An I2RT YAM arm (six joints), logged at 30 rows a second.
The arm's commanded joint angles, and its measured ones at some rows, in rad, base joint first. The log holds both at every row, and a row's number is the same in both.
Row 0, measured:
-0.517 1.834 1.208 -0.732 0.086 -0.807
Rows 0 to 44, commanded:
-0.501 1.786 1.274 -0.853 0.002 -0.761
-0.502 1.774 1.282 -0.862 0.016 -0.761
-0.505 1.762 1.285 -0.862 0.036 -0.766
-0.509 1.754 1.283 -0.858 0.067 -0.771
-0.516 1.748 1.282 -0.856 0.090 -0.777
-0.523 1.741 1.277 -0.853 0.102 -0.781
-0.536 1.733 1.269 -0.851 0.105 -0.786
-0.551 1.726 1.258 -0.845 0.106 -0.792
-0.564 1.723 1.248 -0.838 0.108 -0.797
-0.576 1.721 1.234 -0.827 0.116 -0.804
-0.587 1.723 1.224 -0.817 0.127 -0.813
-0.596 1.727 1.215 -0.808 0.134 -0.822
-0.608 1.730 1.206 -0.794 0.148 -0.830
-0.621 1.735 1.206 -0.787 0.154 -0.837
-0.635 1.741 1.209 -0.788 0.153 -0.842
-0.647 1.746 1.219 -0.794 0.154 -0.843
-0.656 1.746 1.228 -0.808 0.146 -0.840
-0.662 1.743 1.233 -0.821 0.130 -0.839
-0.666 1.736 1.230 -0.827 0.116 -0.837
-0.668 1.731 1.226 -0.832 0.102 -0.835
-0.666 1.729 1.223 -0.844 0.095 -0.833
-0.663 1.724 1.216 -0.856 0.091 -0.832
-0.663 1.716 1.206 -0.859 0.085 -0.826
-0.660 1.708 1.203 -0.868 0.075 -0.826
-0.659 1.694 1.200 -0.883 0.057 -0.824
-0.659 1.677 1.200 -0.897 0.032 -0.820
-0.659 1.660 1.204 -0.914 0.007 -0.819
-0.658 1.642 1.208 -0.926 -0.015 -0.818
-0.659 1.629 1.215 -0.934 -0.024 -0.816
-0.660 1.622 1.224 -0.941 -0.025 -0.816
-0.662 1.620 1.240 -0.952 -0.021 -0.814
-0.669 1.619 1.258 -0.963 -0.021 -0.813
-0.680 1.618 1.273 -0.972 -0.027 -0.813
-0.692 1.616 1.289 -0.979 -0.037 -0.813
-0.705 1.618 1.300 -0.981 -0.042 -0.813
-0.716 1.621 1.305 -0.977 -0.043 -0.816
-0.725 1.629 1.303 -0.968 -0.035 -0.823
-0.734 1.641 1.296 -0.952 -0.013 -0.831
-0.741 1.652 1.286 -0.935 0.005 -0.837
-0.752 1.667 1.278 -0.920 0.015 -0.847
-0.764 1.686 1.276 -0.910 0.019 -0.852
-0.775 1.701 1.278 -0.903 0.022 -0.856
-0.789 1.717 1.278 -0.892 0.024 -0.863
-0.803 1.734 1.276 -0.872 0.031 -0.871
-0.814 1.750 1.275 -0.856 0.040 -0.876
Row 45, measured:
-0.786 1.709 1.282 -0.886 0.025 -0.843
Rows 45 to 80, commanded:
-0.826 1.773 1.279 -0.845 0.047 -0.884
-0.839 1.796 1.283 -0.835 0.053 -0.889
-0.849 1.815 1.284 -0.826 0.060 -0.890
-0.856 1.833 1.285 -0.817 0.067 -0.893
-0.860 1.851 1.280 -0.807 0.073 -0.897
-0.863 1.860 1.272 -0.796 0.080 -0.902
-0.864 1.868 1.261 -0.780 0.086 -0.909
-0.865 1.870 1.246 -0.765 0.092 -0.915
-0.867 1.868 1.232 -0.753 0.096 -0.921
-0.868 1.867 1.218 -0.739 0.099 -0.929
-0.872 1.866 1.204 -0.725 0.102 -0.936
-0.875 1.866 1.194 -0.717 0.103 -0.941
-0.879 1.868 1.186 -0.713 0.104 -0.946
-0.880 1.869 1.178 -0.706 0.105 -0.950
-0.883 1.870 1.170 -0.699 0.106 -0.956
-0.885 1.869 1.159 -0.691 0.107 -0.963
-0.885 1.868 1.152 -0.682 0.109 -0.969
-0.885 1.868 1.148 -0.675 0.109 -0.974
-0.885 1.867 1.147 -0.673 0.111 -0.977
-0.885 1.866 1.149 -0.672 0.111 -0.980
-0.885 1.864 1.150 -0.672 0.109 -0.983
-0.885 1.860 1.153 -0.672 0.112 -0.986
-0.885 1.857 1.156 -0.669 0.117 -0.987
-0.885 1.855 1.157 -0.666 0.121 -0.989
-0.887 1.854 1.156 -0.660 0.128 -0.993
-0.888 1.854 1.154 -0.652 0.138 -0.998
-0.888 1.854 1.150 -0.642 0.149 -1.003
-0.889 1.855 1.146 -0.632 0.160 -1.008
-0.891 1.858 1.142 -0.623 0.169 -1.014
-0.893 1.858 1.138 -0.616 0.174 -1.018
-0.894 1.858 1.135 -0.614 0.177 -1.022
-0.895 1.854 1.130 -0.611 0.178 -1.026
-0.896 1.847 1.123 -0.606 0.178 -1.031
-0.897 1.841 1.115 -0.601 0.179 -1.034
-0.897 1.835 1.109 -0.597 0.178 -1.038
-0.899 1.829 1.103 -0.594 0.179 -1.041
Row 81, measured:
-0.881 1.812 1.153 -0.650 0.104 -0.999
